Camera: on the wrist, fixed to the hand. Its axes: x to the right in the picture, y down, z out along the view.
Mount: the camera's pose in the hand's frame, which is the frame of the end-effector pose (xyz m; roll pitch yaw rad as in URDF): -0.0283 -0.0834 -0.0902 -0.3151 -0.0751 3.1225
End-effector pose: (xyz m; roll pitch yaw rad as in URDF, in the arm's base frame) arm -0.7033 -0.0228 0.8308 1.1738 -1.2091 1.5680
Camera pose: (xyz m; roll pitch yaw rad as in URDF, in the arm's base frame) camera -0.7540 0.0719 0.7648 -1.3462 1.1580 -1.4188
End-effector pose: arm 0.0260 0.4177 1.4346 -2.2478 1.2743 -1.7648
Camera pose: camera -0.0125 0.3153 1.4972 2.0571 -1.2095 1.2447
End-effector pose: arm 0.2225 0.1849 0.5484 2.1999 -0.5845 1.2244
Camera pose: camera 0.1024 0.2116 0.5208 -2.4662 0.6115 -1.8293
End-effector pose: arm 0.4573 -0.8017 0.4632 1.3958 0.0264 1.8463
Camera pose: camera 0.3942 -0.8516 0.3662 -1.7146 -0.0581 -1.2245
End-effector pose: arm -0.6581 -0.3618 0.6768 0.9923 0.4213 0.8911
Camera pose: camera -0.7282 -0.4010 0.5796 -1.3338 -0.4777 -2.1914
